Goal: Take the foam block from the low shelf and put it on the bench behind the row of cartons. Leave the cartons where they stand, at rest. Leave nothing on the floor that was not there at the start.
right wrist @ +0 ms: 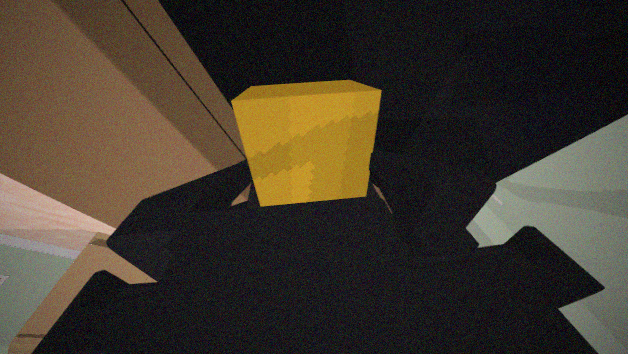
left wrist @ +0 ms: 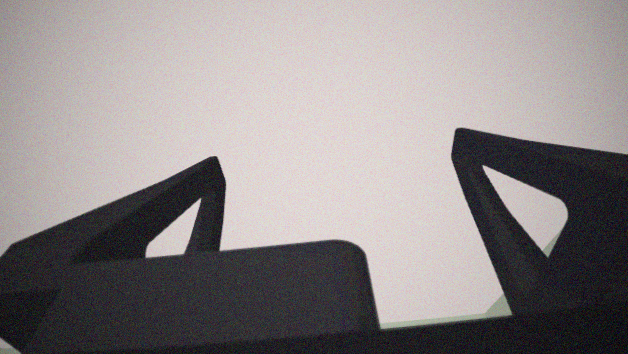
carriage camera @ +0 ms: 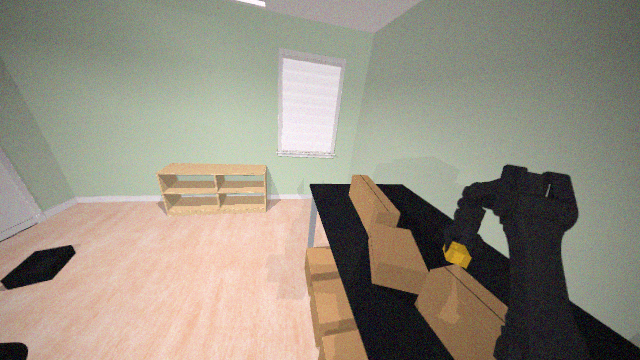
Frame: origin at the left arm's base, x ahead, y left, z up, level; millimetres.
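Where they show: left gripper, fingertip midpoint: (left wrist: 336, 155); right gripper, fingertip midpoint: (right wrist: 308, 156) (carriage camera: 454, 255).
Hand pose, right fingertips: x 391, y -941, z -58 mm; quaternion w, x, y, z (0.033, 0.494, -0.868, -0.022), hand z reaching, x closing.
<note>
Each offset is from my right fingertips to the top centre of the thing. Level surfaces: height alone.
The yellow foam block {dx +2, dy +0, dz +42 mm} (carriage camera: 457, 254) (right wrist: 310, 145) is held between the fingers of my right gripper (carriage camera: 454, 246) (right wrist: 308, 156). It hangs over the black bench {dz -167 mm} (carriage camera: 340, 220) (right wrist: 450, 60), on the wall side of the cartons. In the carriage view the far carton {dx +376, dy +156, dz +13 mm} (carriage camera: 370, 202), the middle carton {dx +102, dy +169, dz -47 mm} (carriage camera: 397, 262) and the near carton {dx -184, dy +64, dz +13 mm} (carriage camera: 462, 310) stand on the bench at differing angles. My right arm hides part of the near carton. A carton (right wrist: 100, 100) fills the upper left of the right wrist view. My left gripper (left wrist: 336, 155) is open and empty, facing the ceiling.
A low wooden shelf unit (carriage camera: 215, 169) stands against the far wall. Tan boxes (carriage camera: 330, 295) stand in a line along the bench's left side. A black flat shape (carriage camera: 40, 267) lies on the floor at left. A green wall rises behind the bench.
</note>
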